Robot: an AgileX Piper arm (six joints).
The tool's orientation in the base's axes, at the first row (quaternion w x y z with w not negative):
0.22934, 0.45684, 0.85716, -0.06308
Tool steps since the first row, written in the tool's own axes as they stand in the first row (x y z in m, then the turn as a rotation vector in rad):
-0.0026, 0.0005, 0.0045, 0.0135, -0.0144, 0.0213
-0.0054, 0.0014, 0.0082, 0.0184, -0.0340, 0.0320
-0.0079, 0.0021, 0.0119, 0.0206, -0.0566, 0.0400
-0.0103, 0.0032, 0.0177, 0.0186, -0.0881, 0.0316
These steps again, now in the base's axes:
0.0032, -0.0031, -0.0028, -0.0110, -0.0049, -0.0264
0.0065, -0.0059, -0.0047, -0.0257, -0.0158, -0.0401
0.0095, -0.0085, -0.0068, -0.0424, -0.0297, -0.0505
0.0135, -0.0116, -0.0107, -0.0698, -0.0466, -0.0453

